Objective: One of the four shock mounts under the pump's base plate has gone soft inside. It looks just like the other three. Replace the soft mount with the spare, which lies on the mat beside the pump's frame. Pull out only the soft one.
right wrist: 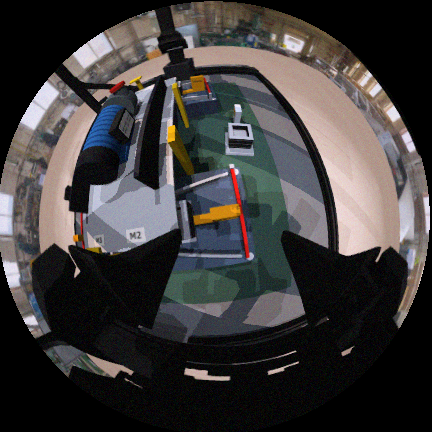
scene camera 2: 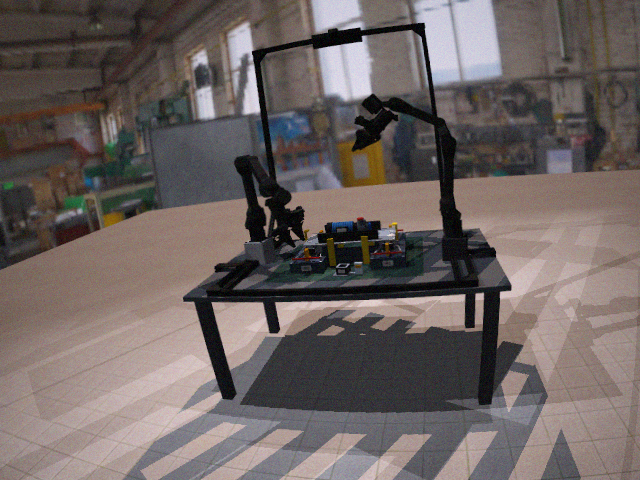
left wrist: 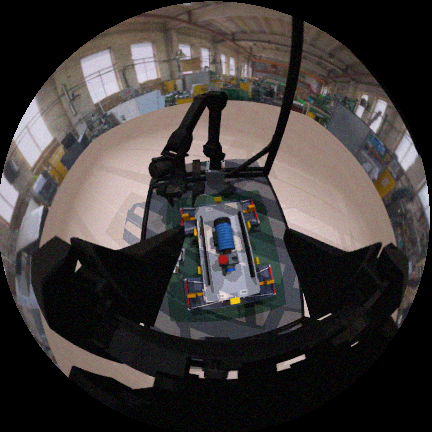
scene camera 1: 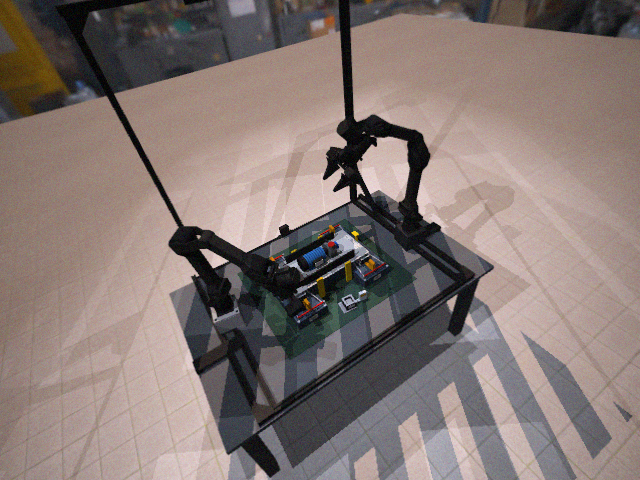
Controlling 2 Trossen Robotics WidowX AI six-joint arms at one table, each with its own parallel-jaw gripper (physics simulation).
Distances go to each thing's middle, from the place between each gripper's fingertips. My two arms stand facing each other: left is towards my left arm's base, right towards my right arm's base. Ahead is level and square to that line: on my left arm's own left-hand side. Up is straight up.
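My right gripper is 20 cm to the right of the spare mount (right wrist: 238, 139), 9 cm above it and 3 cm short of it. Counted from my left hand, the mount is 43 cm below, 19 cm ahead and 3 cm to the right.
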